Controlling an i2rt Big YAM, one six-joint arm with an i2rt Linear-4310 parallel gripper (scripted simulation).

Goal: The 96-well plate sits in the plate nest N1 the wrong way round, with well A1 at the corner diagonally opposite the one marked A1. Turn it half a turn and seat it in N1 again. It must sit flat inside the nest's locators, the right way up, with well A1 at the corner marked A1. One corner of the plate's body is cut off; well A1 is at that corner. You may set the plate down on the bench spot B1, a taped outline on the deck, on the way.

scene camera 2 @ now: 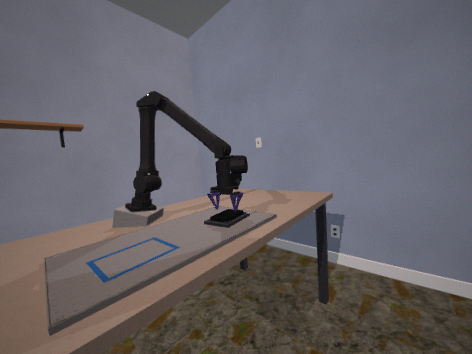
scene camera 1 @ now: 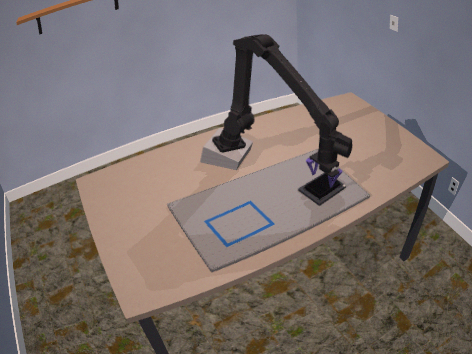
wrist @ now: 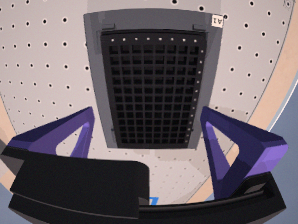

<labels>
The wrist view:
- my gripper: 147, 112
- black 96-well plate: 177, 86
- plate nest N1: 122, 22
</labels>
